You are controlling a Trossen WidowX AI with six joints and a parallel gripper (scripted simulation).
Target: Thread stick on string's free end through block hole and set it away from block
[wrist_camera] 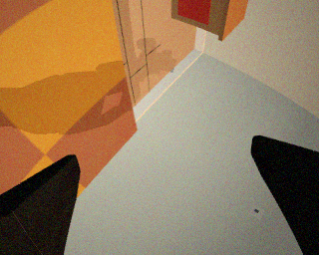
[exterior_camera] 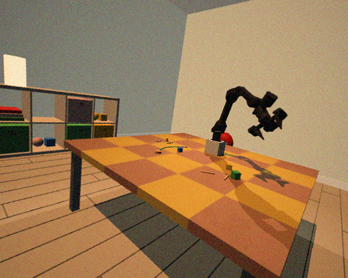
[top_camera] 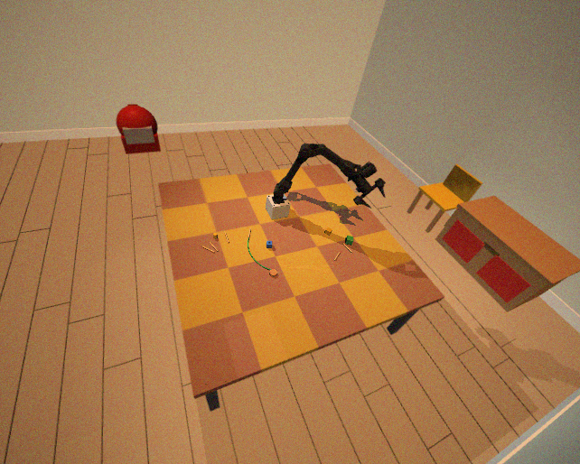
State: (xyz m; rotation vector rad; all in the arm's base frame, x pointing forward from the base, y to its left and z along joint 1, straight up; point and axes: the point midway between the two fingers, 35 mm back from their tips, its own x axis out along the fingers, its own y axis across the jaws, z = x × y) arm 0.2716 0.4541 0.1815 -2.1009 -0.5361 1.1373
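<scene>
My gripper tip is now 590 mm to the left of the blue cube, 250 mm above it and 20 mm past it. The rest, counted from my gripper tip: round wooden button (620 mm to the right, 260 mm below, 160 mm ahead); then green cube (250 mm below, 110 mm to the right, 30 mm ahead); then yellow cube (250 mm below, 210 mm to the right, 60 mm behind).
</scene>
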